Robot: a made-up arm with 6 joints. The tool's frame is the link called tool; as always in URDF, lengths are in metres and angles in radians.
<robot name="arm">
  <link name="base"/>
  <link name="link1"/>
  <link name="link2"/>
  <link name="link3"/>
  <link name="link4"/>
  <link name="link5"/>
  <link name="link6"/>
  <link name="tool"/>
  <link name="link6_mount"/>
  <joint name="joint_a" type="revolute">
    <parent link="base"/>
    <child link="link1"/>
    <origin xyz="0 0 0.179" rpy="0 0 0"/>
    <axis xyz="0 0 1"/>
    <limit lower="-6.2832" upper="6.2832" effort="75" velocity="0.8"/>
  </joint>
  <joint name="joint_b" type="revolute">
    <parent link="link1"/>
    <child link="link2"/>
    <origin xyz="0 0 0" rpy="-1.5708 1.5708 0"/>
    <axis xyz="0 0 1"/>
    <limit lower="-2.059" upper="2.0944" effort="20" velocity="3"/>
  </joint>
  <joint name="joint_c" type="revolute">
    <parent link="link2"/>
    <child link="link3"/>
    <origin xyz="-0.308 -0.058 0" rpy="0 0 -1.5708"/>
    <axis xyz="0 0 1"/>
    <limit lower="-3.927" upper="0.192" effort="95" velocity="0.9"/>
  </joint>
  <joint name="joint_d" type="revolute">
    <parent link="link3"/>
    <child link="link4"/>
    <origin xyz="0.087 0.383 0" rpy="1.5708 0 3.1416"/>
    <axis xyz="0 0 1"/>
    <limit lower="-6.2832" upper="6.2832" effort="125" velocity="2.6"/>
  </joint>
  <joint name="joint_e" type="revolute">
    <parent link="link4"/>
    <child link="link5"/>
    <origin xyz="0 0 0" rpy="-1.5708 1.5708 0"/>
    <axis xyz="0 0 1"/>
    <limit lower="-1.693" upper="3.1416" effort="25" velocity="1.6"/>
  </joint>
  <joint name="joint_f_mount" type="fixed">
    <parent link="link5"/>
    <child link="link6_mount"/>
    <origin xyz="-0.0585 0.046 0" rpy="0 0 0"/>
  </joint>
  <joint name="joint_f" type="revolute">
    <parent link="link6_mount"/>
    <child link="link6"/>
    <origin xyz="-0.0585 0.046 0" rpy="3.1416 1.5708 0"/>
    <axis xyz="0 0 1"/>
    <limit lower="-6.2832" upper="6.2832" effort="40" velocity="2.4"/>
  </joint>
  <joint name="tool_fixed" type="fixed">
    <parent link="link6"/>
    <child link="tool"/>
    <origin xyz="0 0 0" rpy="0 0 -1.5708"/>
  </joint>
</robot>
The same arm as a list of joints. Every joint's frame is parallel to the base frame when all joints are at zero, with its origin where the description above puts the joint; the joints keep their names.
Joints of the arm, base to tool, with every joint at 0 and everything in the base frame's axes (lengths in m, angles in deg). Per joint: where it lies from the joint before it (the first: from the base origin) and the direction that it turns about. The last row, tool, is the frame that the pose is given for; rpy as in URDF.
joint_a: axis +z origin 0 0 0.179
joint_b: axis +y origin 0 0 0
joint_c: axis +y origin 0.058 0 0.308
joint_d: axis -z origin 0.087 0 -0.383
joint_e: axis +y origin 0 0 0
joint_f: axis -z origin 0.092 0 -0.117
tool: origin 0 0 0 rpy 180 0 0
Joint limits (deg, base to tool): -360..360 -117.97..120 -225..11 -360..360 -97..180 -360..360

